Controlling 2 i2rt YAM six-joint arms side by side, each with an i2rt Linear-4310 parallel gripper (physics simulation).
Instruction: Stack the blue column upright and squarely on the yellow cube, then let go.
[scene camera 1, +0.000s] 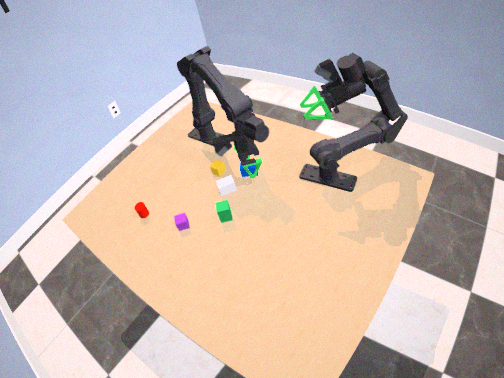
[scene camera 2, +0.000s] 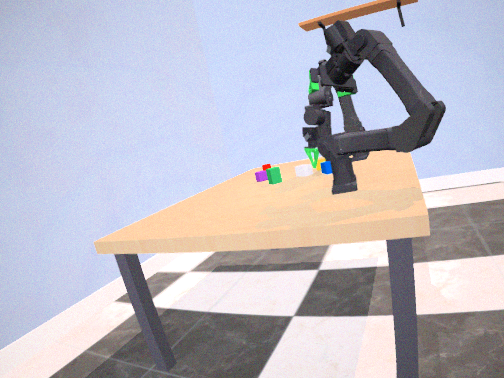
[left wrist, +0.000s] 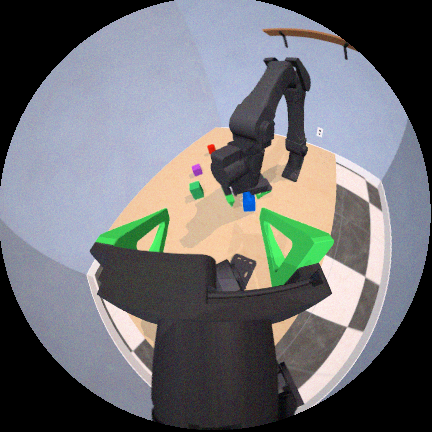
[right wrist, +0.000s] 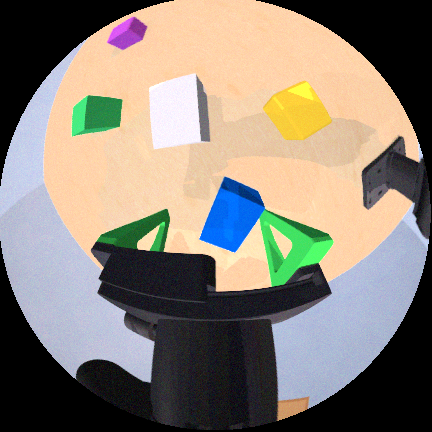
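The blue column (scene camera 1: 245, 172) (scene camera 2: 326, 167) (left wrist: 249, 202) (right wrist: 231, 217) lies on its side on the table. The yellow cube (scene camera 1: 218, 168) (scene camera 2: 321, 163) (right wrist: 296, 114) stands apart from it with its top bare; it does not show in the left wrist view. My right gripper (scene camera 1: 247, 167) (left wrist: 244, 200) (right wrist: 214, 213) is open and low over the blue column. In the right wrist view the column shows between the fingertips, nearer the finger on the picture's right; whether they touch is unclear. My left gripper (scene camera 1: 304, 111) (left wrist: 213, 212) is open, empty and high above the table.
A white block (scene camera 1: 226, 185) (scene camera 2: 303, 170) (right wrist: 176, 112) lies near the yellow cube. A green block (scene camera 1: 224, 211) (right wrist: 97, 115), a purple cube (scene camera 1: 181, 221) (right wrist: 126, 34) and a red cylinder (scene camera 1: 142, 210) (left wrist: 211, 149) stand farther out on the table (scene camera 1: 280, 285).
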